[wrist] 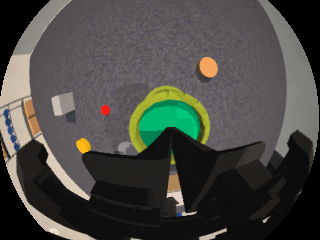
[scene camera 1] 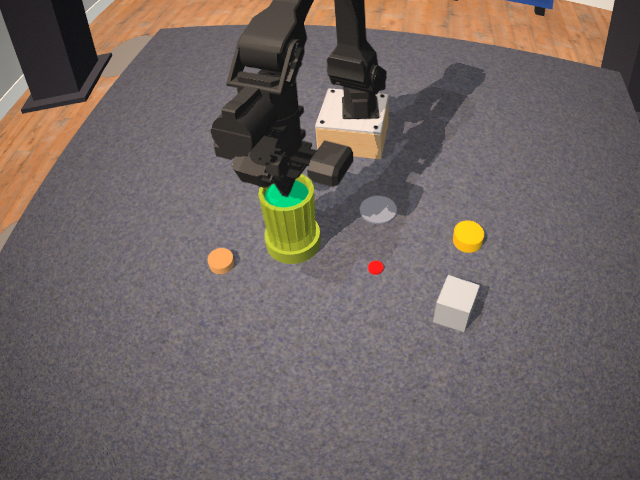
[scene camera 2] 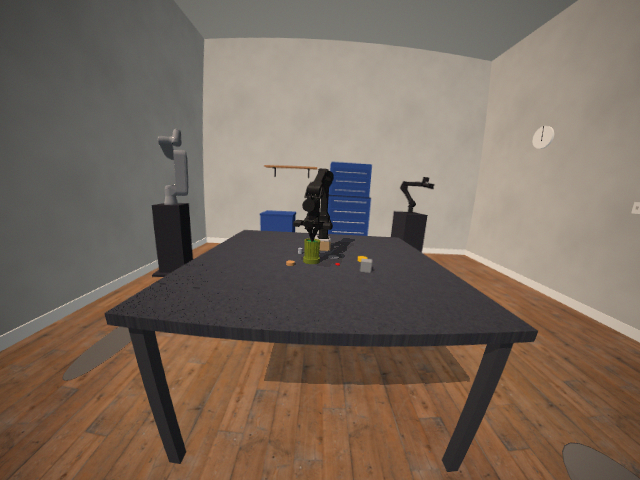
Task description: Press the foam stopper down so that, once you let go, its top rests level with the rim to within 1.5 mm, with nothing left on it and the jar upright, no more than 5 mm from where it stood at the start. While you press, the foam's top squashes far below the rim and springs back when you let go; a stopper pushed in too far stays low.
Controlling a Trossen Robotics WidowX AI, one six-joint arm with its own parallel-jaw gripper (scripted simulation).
Labels:
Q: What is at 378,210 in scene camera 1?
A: A grey disc.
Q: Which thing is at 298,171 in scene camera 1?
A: The gripper.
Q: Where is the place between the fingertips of the gripper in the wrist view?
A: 170,131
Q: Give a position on a yellow puck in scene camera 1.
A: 468,236

